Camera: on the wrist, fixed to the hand. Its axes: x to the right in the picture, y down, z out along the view.
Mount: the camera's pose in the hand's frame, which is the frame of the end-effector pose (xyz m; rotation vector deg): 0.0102 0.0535 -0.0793 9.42 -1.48 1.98
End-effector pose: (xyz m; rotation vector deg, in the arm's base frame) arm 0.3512 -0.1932 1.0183 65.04 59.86 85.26
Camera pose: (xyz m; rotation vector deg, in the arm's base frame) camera 0.2627 -0.1987 1.0557 73.91 65.97 81.99
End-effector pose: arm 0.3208 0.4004 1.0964 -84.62 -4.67 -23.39
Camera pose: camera 0.3318 0.3229 1.0404 -75.62 -6.16 -19.84
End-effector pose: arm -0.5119 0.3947 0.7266 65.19 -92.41 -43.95
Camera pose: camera -0.4544 0.4077 0.8026 69.72 -99.59 -36.57
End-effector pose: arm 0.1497 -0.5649 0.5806 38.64 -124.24 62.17
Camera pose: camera 0.1303 -0.4723 0.5979 41.81 -122.37 73.91
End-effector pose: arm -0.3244 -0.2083 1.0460 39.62 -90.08 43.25
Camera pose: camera -0.3196 -0.1130 1.0586 45.73 -89.42 52.22
